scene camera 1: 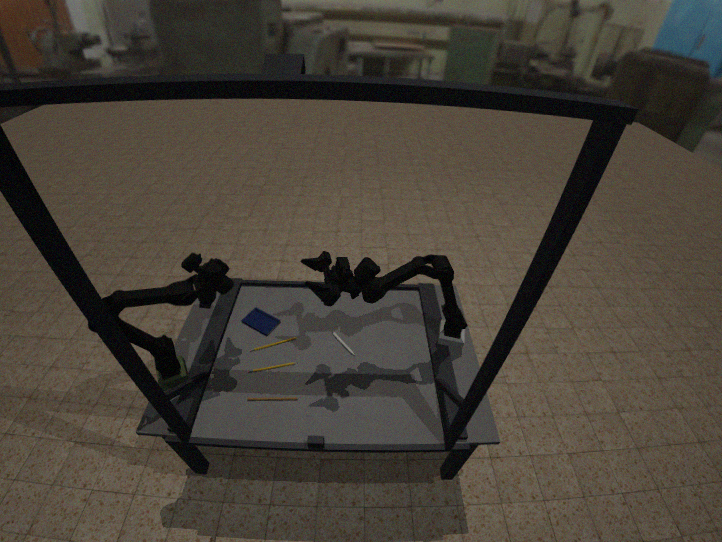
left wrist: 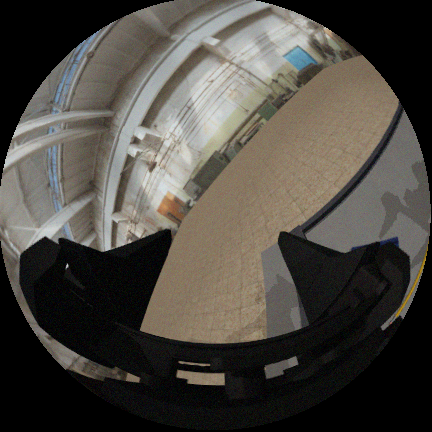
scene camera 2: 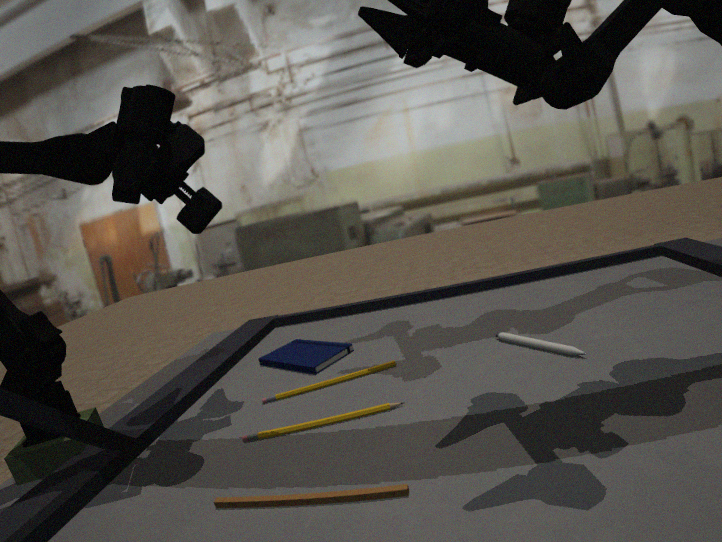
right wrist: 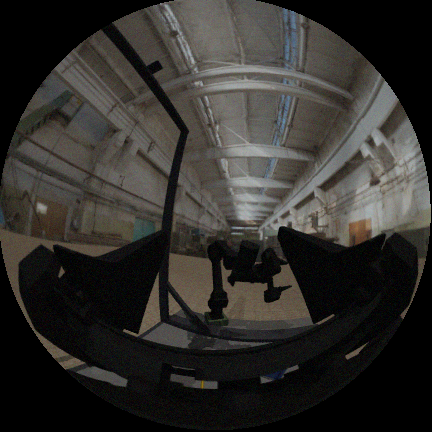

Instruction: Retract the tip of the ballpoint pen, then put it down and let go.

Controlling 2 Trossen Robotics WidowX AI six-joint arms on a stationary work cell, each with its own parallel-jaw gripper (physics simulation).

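Places are measured from the left arm's base along level axes (x ahead, y left, z up), in metres.
Pixels of known places: left gripper, fingertip midpoint: (left wrist: 226, 236) (scene camera 2: 182, 188) (right wrist: 289, 274); right gripper, fingertip midpoint: (scene camera 1: 303, 271) (right wrist: 223, 234); left arm's base, link origin: (scene camera 1: 170, 369) (right wrist: 215, 315); right arm's base, link origin: (scene camera 1: 452, 331).
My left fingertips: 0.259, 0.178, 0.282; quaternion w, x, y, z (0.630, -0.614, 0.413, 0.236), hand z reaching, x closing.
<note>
For each thing: its top centre in the pictures, then the offset to it from my left fingertips, as dx, dy, dz. Level surfaces: height alone.
- white ballpoint pen, top centre: (scene camera 2: 537, 338) (scene camera 1: 343, 342) +0.373, -0.349, -0.309
- grey table, surface height: dz -0.322
- blue notebook, top centre: (scene camera 2: 303, 351) (right wrist: 275, 362) (scene camera 1: 260, 320) +0.121, -0.081, -0.310
- brown stick, top centre: (scene camera 2: 304, 496) (scene camera 1: 272, 398) +0.036, -0.440, -0.315
The white ballpoint pen (scene camera 1: 343, 343) (scene camera 2: 541, 344) lies flat on the grey table (scene camera 1: 373, 422), apart from both grippers. Its tapered end points to the lower right in scene camera 1; whether the writing tip is out is too small to tell. The pen does not show in either wrist view. My right gripper (scene camera 1: 305, 272) is open and empty, raised high above the table with its fingers pointing left in scene camera 1. My left gripper (left wrist: 226, 236) is open and empty, raised by the table's left side, far from the pen.
A blue notebook (scene camera 1: 260, 321) (scene camera 2: 307, 355) lies left of the pen. Two yellow pencils (scene camera 1: 272, 344) (scene camera 1: 272, 367) and a brown stick (scene camera 1: 272, 399) (scene camera 2: 312, 497) lie below the notebook in scene camera 1. A dark frame (scene camera 1: 551, 250) stands around the table.
</note>
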